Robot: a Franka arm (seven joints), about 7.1 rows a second.
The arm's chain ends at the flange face. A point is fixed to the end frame.
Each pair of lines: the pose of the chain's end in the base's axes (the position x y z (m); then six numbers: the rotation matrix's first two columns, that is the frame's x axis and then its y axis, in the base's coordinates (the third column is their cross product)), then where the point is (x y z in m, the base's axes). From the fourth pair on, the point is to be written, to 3 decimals.
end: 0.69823 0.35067 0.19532 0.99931 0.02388 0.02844 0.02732 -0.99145 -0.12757
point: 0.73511 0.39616 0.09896
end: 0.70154 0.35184 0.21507 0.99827 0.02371 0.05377 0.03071 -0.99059 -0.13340
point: 0.74083 0.39797 0.11997
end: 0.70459 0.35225 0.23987 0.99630 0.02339 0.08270 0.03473 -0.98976 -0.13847
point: 0.74660 0.39895 0.14622
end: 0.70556 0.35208 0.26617 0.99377 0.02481 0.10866 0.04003 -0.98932 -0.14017
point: 0.750 0.399 0.174
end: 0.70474 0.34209 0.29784 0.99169 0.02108 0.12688 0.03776 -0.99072 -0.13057
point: 0.751 0.388 0.206
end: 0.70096 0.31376 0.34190 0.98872 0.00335 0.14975 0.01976 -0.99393 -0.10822
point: 0.750 0.357 0.250
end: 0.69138 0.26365 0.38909 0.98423 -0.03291 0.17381 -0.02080 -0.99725 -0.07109
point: 0.745 0.301 0.297
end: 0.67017 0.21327 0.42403 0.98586 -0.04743 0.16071 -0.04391 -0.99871 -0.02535
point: 0.723 0.245 0.330
